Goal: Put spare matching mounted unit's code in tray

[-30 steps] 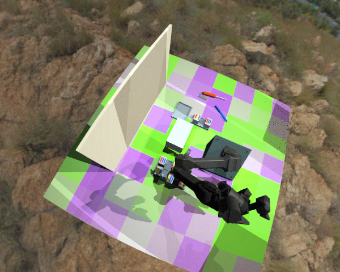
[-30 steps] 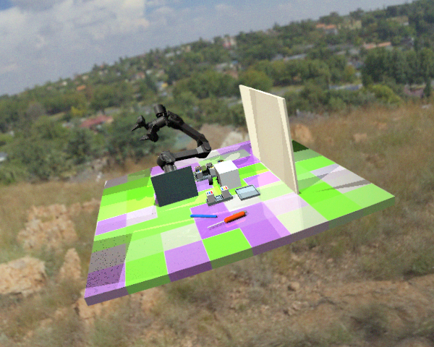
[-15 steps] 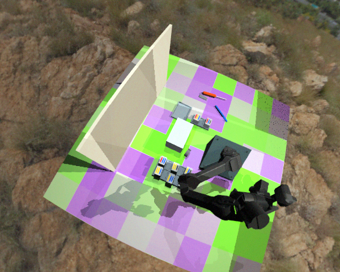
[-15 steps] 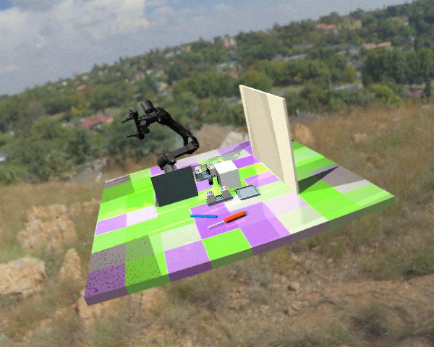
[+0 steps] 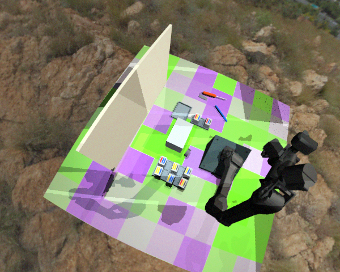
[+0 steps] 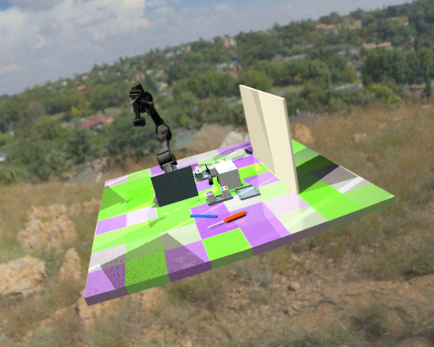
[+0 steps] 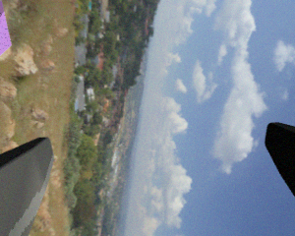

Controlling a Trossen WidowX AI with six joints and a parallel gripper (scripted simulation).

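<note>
Right now my gripper tip is 26 cm short of the dark spare block, 17 cm to the right of it and 45 cm above it. The rest, counted from my gripper tip: mounted unit (39 cm ahead, 1 cm to the left, 45 cm below); blue pen (20 cm ahead, 30 cm to the right, 49 cm below); grey tray (44 cm ahead, 18 cm to the right, 49 cm below).
</note>
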